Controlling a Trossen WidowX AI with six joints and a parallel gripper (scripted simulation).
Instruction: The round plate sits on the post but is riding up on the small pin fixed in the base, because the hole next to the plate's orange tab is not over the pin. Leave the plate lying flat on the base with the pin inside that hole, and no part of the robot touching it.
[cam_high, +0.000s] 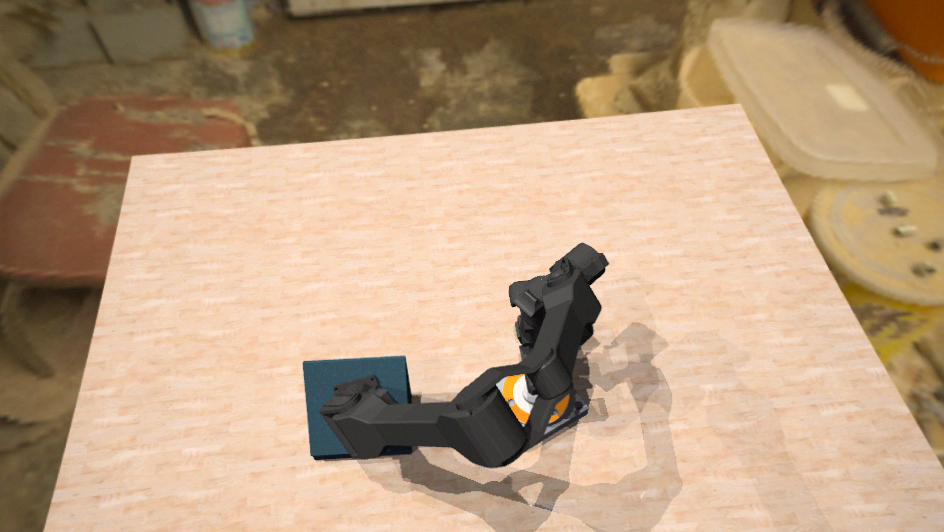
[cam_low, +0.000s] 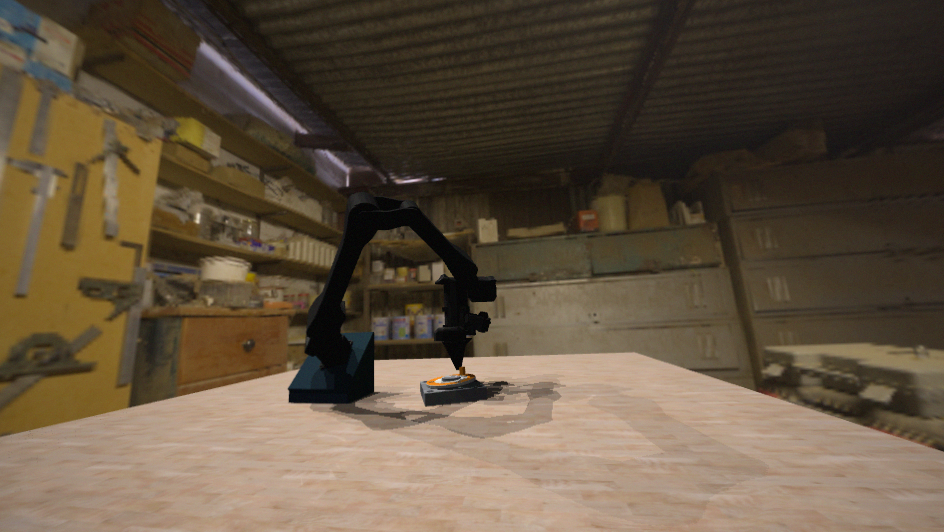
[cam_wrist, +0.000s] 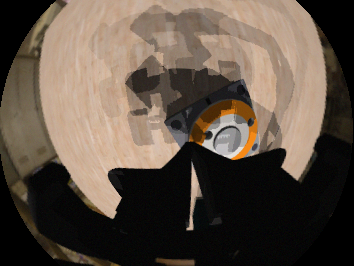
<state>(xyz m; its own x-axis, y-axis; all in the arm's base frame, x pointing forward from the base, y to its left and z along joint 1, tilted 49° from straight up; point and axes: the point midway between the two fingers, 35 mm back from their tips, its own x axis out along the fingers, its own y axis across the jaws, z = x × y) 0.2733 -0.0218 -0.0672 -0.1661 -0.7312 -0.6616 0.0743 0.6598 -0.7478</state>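
Right now the plate is 3 cm to the right of my gripper tip and 1 cm below it. The rest, counted from my gripper tip: base: 1 cm behind, 5 cm to the right, 2 cm below.
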